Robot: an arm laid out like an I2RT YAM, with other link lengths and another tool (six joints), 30 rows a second.
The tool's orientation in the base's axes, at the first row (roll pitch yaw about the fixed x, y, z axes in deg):
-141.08, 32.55, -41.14
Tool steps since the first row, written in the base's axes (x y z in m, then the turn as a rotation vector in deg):
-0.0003, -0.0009, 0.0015, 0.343, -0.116, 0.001
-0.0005, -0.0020, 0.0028, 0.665, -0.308, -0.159
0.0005, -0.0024, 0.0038, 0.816, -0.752, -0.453
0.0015, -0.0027, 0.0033, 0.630, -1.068, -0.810
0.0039, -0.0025, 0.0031, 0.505, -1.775, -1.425
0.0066, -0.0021, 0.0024, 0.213, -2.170, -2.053
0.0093, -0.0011, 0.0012, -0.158, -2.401, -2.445
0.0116, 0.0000, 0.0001, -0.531, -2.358, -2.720
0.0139, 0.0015, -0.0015, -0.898, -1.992, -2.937
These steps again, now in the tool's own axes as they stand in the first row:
-0.0005, -0.0002, -0.0017, 0.282, -0.221, -0.054
-0.0007, -0.0004, -0.0034, 0.678, -0.313, -0.061
-0.0004, -0.0015, -0.0042, 1.179, -0.112, -0.186
0.0007, -0.0019, -0.0040, 1.428, 0.334, -0.206
0.0022, -0.0037, -0.0035, 2.072, 1.013, -0.345
0.0041, -0.0056, -0.0025, 2.443, 1.713, -0.257
0.0059, -0.0074, -0.0007, 2.547, 2.289, -0.209
0.0073, -0.0089, 0.0011, 2.434, 2.705, -0.033
0.0088, -0.0104, 0.0035, 2.115, 2.968, 0.347

